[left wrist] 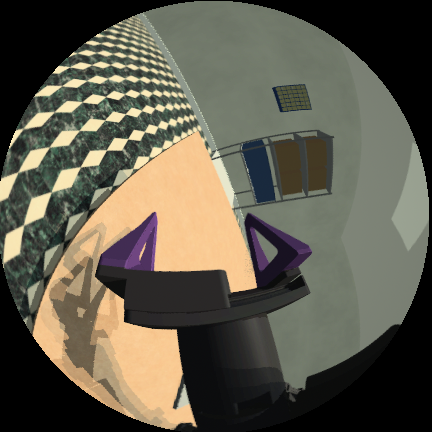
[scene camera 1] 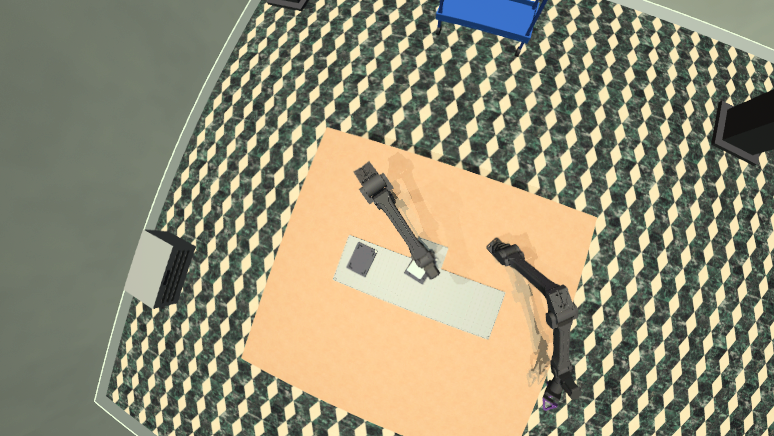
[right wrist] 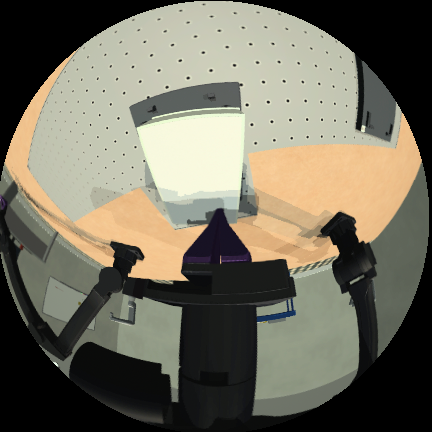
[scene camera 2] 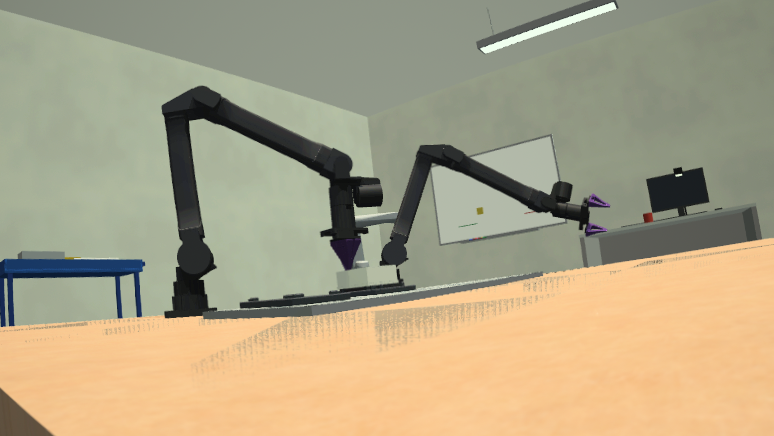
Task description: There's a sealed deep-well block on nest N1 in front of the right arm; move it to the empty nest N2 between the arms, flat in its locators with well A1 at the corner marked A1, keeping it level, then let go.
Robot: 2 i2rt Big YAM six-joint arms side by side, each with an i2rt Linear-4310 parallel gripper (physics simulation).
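Pixels of known places: left gripper, fingertip midpoint: (left wrist: 202, 216) (scene camera 1: 546, 403) (scene camera 2: 608, 218); right gripper, fingertip midpoint: (right wrist: 219, 211) (scene camera 2: 348, 271); left arm's base at its link origin: (scene camera 1: 498, 250) (right wrist: 127, 249); right arm's base at its link origin: (right wrist: 338, 223) (scene camera 2: 191, 316).
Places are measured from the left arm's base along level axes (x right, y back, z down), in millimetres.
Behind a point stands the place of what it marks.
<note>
The pale deep-well block (scene camera 1: 415, 268) @(x 238, y -405, z -76 mm) (scene camera 2: 379, 275) @(x 228, y -435, z -54 mm) (right wrist: 195, 155) @(x 231, y -401, z -76 mm) sits on the dark grey middle nest N2 (right wrist: 187, 96) @(x 210, y -447, z -25 mm); it looks level. Its well A1 and the A1 mark cannot be made out. Nest N1 (scene camera 1: 360, 259) @(x 471, y -604, z -25 mm) (right wrist: 378, 95) is bare, at the left end of the plate in scene camera 1. My right gripper (scene camera 2: 349, 268) @(x 264, y -338, z -74 mm) (right wrist: 219, 211) @(x 264, y -338, z -74 mm) is shut and empty, pointing down with its tips at the block's near-edge top in the right wrist view; whether they touch it is unclear. My left gripper (scene camera 1: 549, 403) @(x -692, y -366, z -159 mm) (scene camera 2: 607, 217) @(x -692, y -366, z -159 mm) (left wrist: 202, 216) @(x -692, y -366, z -159 mm) is open and empty, far from the block.
Both nests lie on a pale perforated plate (scene camera 1: 460, 303) @(x -72, y -352, z -13 mm) (right wrist: 295, 65) @(x 313, y -523, z -13 mm) on the orange table (scene camera 1: 346, 346) @(x 154, y -1002, z 0 mm) (scene camera 2: 487, 368) @(x 571, y -1273, z 0 mm). The left arm (scene camera 1: 562, 341) @(x -344, y -148, z -396 mm) reaches past the table's edge at the right in scene camera 1. A blue cart (scene camera 1: 487, 16) (scene camera 2: 70, 268) stands beyond the table.
</note>
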